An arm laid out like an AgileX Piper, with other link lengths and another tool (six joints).
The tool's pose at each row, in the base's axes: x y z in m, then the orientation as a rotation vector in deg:
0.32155 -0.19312 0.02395 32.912 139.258 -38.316
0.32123 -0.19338 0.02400 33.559 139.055 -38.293
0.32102 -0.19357 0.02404 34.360 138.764 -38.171
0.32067 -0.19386 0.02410 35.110 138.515 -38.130
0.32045 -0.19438 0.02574 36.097 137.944 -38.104
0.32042 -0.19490 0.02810 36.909 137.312 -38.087
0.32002 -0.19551 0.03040 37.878 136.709 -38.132
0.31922 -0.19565 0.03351 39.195 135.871 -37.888
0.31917 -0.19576 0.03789 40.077 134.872 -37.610
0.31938 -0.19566 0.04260 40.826 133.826 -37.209
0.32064 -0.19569 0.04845 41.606 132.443 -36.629
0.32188 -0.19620 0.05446 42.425 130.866 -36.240
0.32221 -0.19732 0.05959 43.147 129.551 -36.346
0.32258 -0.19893 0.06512 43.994 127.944 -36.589
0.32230 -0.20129 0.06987 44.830 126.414 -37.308
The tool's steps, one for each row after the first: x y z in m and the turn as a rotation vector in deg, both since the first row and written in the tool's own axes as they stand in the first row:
0.00015 -0.00039 -0.00001 0.145 0.043 0.483
0.00024 -0.00066 -0.00002 0.259 0.061 1.118
0.00039 -0.00109 -0.00003 0.419 0.105 1.685
-0.00056 -0.00216 -0.00101 0.657 -0.051 2.511
-0.00209 -0.00337 -0.00244 0.861 -0.320 3.249
-0.00332 -0.00482 -0.00392 1.150 -0.497 4.058
-0.00463 -0.00638 -0.00641 1.328 -0.754 5.245
-0.00725 -0.00795 -0.00955 1.380 -1.314 6.234
-0.01023 -0.00933 -0.01294 1.313 -1.965 7.195
-0.01471 -0.01064 -0.01667 1.137 -2.902 8.355
-0.01940 -0.01239 -0.02026 1.122 -3.982 9.569
-0.02302 -0.01480 -0.02322 1.438 -4.848 10.493
-0.02704 -0.01771 -0.02618 1.908 -5.910 11.575
-0.03028 -0.02128 -0.02839 2.734 -6.883 12.491

